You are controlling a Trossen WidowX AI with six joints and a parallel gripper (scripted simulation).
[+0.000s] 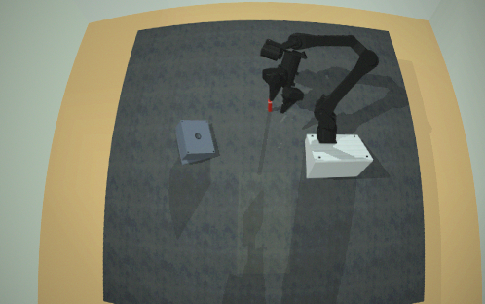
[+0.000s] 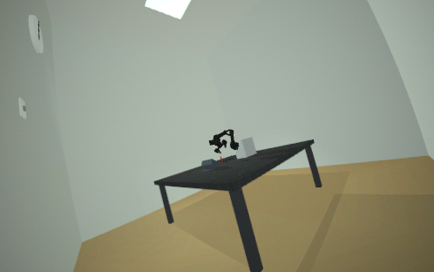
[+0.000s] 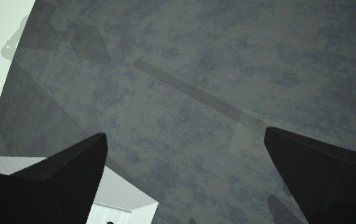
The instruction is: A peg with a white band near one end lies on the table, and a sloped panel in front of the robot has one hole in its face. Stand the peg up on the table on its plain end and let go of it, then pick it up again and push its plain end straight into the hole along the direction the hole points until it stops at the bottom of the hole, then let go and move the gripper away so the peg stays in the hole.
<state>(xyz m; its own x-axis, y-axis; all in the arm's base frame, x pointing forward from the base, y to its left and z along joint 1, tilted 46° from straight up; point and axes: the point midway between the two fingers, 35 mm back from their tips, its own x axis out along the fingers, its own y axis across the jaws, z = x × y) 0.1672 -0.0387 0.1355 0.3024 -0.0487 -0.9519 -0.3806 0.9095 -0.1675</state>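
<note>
Right now the peg is 8 cm below my gripper tip, 5 cm to the right of it and 2 cm ahead of it. Also, from my gripper tip: grey sloped panel 29 cm ahead, 9 cm below, 8 cm to the left.
</note>
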